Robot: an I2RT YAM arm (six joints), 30 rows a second.
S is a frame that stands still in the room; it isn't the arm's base.
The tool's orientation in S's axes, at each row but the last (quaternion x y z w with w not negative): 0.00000 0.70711 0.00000 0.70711; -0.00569 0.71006 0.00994 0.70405; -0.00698 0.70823 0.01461 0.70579; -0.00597 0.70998 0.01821 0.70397; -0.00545 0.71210 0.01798 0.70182; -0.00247 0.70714 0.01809 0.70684
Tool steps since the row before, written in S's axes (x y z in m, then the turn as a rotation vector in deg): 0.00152 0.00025 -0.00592 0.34 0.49 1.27; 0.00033 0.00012 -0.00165 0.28 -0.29 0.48; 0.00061 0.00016 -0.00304 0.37 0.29 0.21; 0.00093 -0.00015 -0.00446 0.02 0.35 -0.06; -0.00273 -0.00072 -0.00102 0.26 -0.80 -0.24; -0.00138 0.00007 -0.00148 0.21 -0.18 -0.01
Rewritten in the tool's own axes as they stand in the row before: 0.00592 0.00025 0.00152 -1.27 0.49 0.34; 0.00165 0.00010 0.00035 -0.48 -0.29 0.27; 0.00304 0.00011 0.00062 -0.21 0.28 0.38; 0.00445 -0.00026 0.00096 0.07 0.35 0.03; 0.00105 -0.00065 -0.00274 0.22 -0.81 0.24; 0.00148 0.00008 -0.00138 0.01 -0.19 0.20
